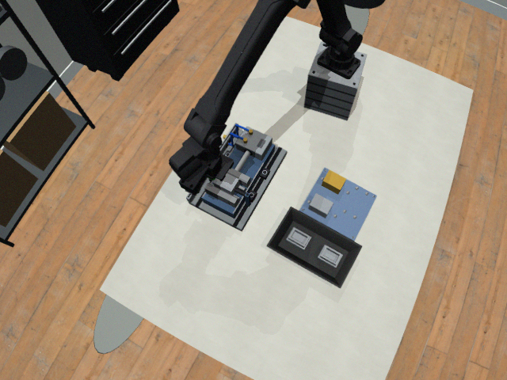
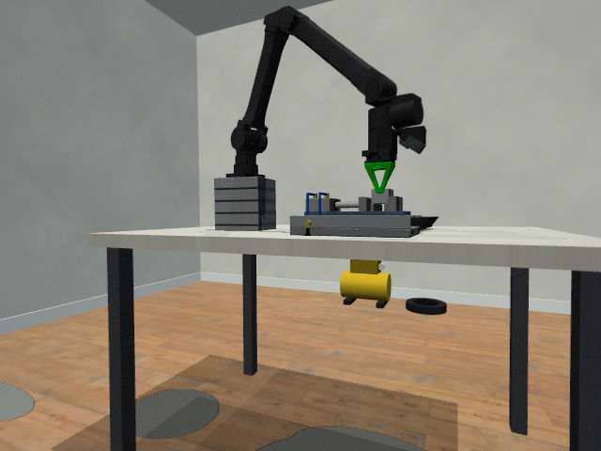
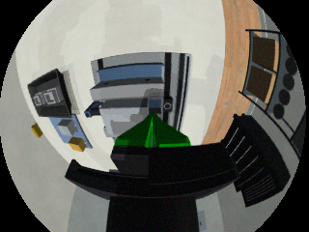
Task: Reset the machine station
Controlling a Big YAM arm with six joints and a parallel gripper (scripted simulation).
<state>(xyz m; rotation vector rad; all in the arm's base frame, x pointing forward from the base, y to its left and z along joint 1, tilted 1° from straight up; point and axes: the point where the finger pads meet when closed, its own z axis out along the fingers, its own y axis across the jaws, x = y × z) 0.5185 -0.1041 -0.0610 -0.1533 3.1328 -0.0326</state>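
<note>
My gripper is now 170 mm past the hose-end block, 30 mm above it and 20 mm to the right of it. The rest, counted from my hand: yellow brass blank 280 mm to the left, 220 mm behind, 90 mm below.
</note>
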